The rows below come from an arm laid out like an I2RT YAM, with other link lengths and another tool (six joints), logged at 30 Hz.
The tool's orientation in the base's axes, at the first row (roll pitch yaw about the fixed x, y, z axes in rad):
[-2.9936 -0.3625 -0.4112]
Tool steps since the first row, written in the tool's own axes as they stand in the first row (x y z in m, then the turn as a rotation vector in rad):
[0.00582 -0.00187 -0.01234 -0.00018 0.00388 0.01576]
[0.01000 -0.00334 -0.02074 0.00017 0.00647 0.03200]
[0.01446 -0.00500 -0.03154 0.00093 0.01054 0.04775]
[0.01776 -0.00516 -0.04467 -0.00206 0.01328 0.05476]
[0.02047 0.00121 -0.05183 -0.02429 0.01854 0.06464]
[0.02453 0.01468 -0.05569 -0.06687 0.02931 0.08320]
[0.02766 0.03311 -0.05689 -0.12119 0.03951 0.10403]
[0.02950 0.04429 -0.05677 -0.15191 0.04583 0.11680]
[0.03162 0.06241 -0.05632 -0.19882 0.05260 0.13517]
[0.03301 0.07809 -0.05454 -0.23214 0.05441 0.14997]
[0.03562 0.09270 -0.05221 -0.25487 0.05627 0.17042]
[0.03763 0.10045 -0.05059 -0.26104 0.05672 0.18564]
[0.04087 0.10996 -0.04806 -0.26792 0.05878 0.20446]
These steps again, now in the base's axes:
[0.00094 -0.00038 0.01373 0.00449 -0.00361 -0.01517]
[0.00184 -0.00054 0.02319 0.01007 -0.00623 -0.03043]
[0.00213 -0.00061 0.03499 0.01530 -0.01036 -0.04528]
[0.00002 -0.00163 0.04832 0.01445 -0.01182 -0.05320]
[-0.00259 -0.00851 0.05502 -0.00267 -0.00844 -0.07095]
[-0.00526 -0.02250 0.05818 -0.03584 -0.00261 -0.10470]
[-0.00944 -0.04076 0.05786 -0.07802 0.00812 -0.14463]
[-0.01170 -0.05182 0.05686 -0.10168 0.01368 -0.16820]
[-0.01601 -0.06942 0.05469 -0.13725 0.02484 -0.20276]
[-0.01959 -0.08449 0.05138 -0.16081 0.03554 -0.22851]
[-0.02154 -0.09903 0.04813 -0.17316 0.04220 -0.25574]
[-0.02189 -0.10698 0.04628 -0.17281 0.04402 -0.27207]
[-0.02146 -0.11702 0.04378 -0.17226 0.04458 -0.29220]

